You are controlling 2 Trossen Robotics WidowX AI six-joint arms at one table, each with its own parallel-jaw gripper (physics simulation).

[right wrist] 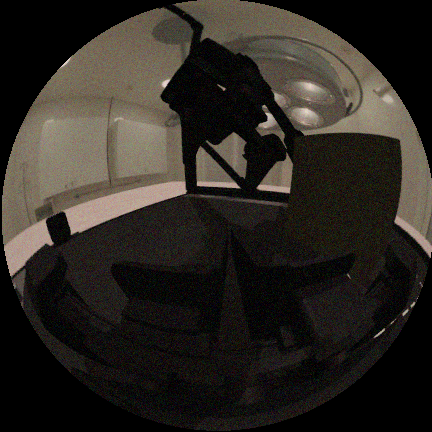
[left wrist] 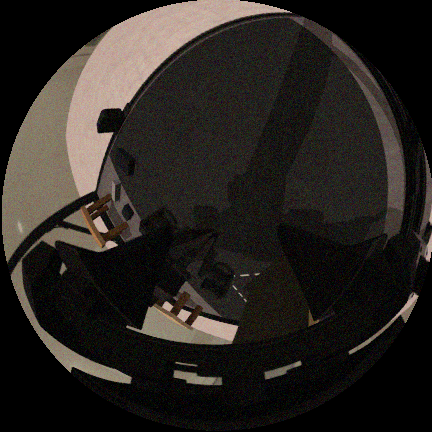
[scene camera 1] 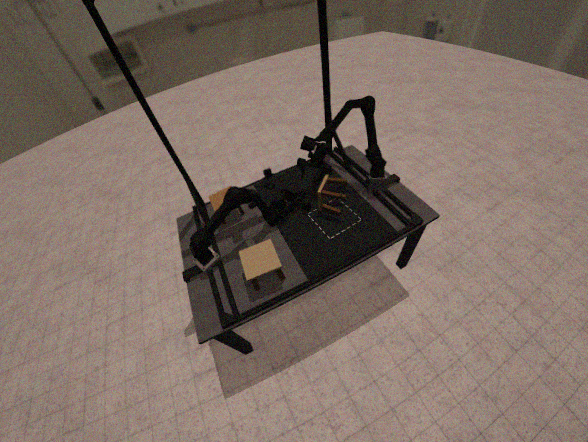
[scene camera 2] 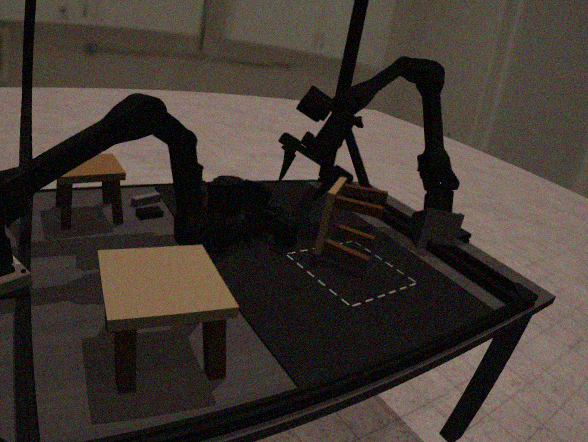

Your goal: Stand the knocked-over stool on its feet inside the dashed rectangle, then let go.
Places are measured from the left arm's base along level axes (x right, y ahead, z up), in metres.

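Pixels of known places: left gripper, fingertip midpoint: point(right wrist: 223, 181) point(left wrist: 225, 229) point(scene camera 1: 309, 179) point(scene camera 2: 296, 190); right gripper, fingertip midpoint: point(right wrist: 228, 232) point(left wrist: 214, 232) point(scene camera 1: 305, 189) point(scene camera 2: 282, 209); left arm's base, link origin: point(scene camera 1: 377, 176) point(scene camera 2: 438, 213); right arm's base, link origin: point(scene camera 1: 205, 258).
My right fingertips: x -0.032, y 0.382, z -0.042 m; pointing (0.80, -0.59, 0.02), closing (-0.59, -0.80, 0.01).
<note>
For each thing: its top centre in the pictures, then the offset to it from my right fingertips.
- wooden stool, top centre: point(left wrist: 289, 355) point(right wrist: 353, 146) point(scene camera 2: 360, 190) point(scene camera 1: 332, 184) dx -0.079, dy -0.143, dz +0.098 m
- tan square table, top centre: point(scene camera 2: 161, 276) point(scene camera 1: 259, 258) point(left wrist: 170, 318) dx -0.465, dy +0.158, dz +0.078 m
The wooden stool point(scene camera 1: 332, 193) point(scene camera 2: 332, 215) lies tipped on its side, seat edge up and legs pointing right, on the back corner of the white dashed rectangle point(scene camera 1: 345, 228) point(scene camera 2: 318, 280). Its seat fills the right of the right wrist view point(right wrist: 342, 193). My right gripper point(scene camera 1: 294, 199) point(right wrist: 228, 232) is low on the dark mat, just left of the seat. Its fingers are pressed together with nothing between them. My left gripper point(scene camera 1: 311, 163) point(scene camera 2: 307, 168) is open and empty, hanging above and behind the stool.
A tan square table point(scene camera 1: 259, 259) point(scene camera 2: 161, 281) stands upright at the front left. A second one point(scene camera 1: 219, 197) point(scene camera 2: 97, 167) stands farther back. Two small dark blocks point(scene camera 2: 147, 206) lie near it. Black frame posts point(scene camera 1: 324, 66) rise behind the stool.
</note>
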